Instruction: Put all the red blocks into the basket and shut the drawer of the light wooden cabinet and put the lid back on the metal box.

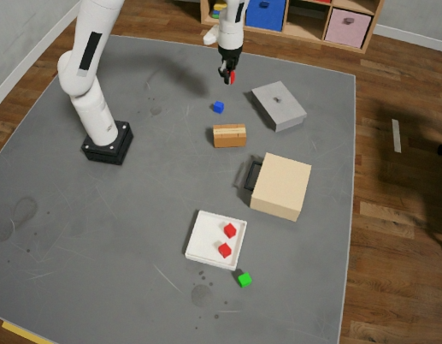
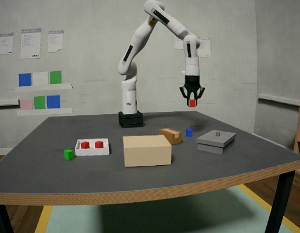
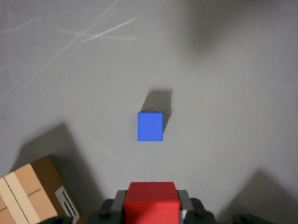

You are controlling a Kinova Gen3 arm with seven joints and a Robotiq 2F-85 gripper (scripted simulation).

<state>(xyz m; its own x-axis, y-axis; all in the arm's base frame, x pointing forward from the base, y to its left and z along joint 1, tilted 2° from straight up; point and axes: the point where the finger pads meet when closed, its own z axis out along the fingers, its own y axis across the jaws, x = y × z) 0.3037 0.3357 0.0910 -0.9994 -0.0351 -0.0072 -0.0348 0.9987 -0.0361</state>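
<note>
My hand is 47 cm to the left of the white basket, 19 cm short of it and 17 cm above it. Also, from my hand: blue block 16 cm below, 4 cm behind; then cardboard box 15 cm below, 12 cm to the right, 6 cm ahead; then lid 16 cm ahead, 13 cm below, 10 cm to the left.
</note>
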